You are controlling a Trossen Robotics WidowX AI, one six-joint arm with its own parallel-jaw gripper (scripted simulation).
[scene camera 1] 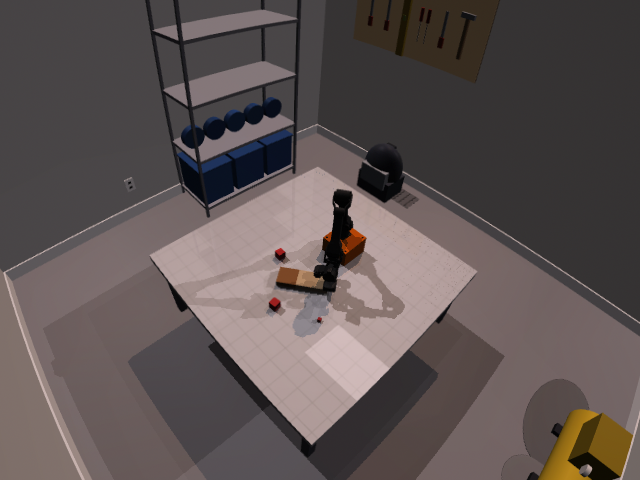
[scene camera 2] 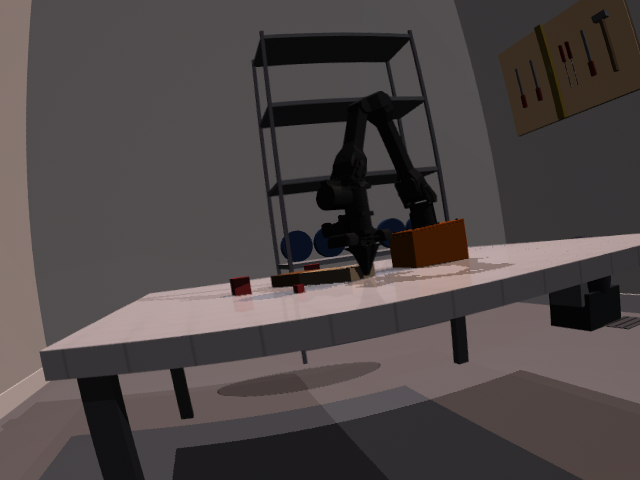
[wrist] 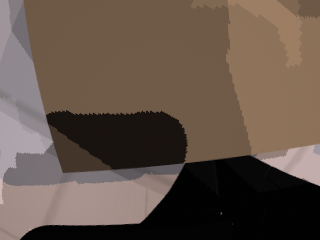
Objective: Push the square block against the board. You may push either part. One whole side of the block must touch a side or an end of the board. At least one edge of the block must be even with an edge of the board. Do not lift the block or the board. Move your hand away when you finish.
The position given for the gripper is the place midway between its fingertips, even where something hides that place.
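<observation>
A flat wooden board is visible in scene camera 2 (scene camera 2: 348, 273) and in the wrist view (wrist: 119, 91). The gripper (scene camera 2: 366, 275) is in view as well, and the wrist view shows the gripper too (wrist: 207, 151).
</observation>
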